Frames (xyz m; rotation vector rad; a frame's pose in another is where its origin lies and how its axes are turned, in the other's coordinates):
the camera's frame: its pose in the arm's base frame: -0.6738 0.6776 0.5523 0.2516 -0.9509 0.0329
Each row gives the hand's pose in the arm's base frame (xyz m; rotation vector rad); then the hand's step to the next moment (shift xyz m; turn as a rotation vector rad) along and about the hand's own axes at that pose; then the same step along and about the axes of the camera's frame.
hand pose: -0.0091 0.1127 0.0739 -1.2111 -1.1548 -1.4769
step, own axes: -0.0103 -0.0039 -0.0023 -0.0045 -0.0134 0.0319
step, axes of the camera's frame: -0.0103 -0.0026 -0.0036 -0.0094 0.0334 -0.0039
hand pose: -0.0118 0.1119 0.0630 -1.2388 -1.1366 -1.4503
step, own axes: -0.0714 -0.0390 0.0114 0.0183 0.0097 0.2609
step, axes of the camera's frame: -0.0780 0.0115 -0.0230 0.0428 0.2460 -0.0785
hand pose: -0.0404 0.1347 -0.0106 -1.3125 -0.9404 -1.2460
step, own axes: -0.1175 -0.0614 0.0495 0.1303 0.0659 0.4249
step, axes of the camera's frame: -0.1279 0.0584 -0.0162 0.1815 0.3916 -0.1247
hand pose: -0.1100 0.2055 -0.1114 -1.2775 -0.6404 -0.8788
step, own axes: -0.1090 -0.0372 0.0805 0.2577 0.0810 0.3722
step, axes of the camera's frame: -0.1009 0.0966 0.0157 0.3026 0.3241 -0.1218
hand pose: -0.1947 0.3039 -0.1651 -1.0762 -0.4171 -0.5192
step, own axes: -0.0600 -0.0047 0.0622 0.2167 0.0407 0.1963
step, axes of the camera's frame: -0.0411 0.0712 0.0271 0.2359 0.1553 -0.0859
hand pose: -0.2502 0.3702 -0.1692 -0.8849 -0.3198 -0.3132
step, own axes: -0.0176 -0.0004 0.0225 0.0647 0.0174 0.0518
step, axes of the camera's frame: -0.0076 0.0234 0.0146 0.0662 0.0422 -0.0319
